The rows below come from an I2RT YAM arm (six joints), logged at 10 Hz.
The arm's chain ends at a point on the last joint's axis. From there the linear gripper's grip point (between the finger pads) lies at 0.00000 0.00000 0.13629 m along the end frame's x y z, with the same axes.
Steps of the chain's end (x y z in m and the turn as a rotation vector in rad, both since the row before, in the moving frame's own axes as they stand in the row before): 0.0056 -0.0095 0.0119 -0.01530 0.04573 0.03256; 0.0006 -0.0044 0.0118 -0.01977 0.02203 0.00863; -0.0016 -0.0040 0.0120 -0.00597 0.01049 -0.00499; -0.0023 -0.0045 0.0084 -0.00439 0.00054 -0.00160; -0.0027 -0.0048 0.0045 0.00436 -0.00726 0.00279; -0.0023 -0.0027 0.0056 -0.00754 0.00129 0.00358
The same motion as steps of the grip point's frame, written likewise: 0.0118 -0.0073 0.0117 -0.01530 0.04573 0.03256; 0.0036 -0.0017 0.0117 -0.01977 0.02203 0.00863; -0.0002 -0.0032 0.0120 -0.00597 0.01049 -0.00499; -0.0022 -0.0039 0.0084 -0.00439 0.00054 -0.00160; -0.0037 -0.0054 0.0045 0.00436 -0.00726 0.00279; -0.0021 -0.0017 0.0056 -0.00754 0.00129 0.00358
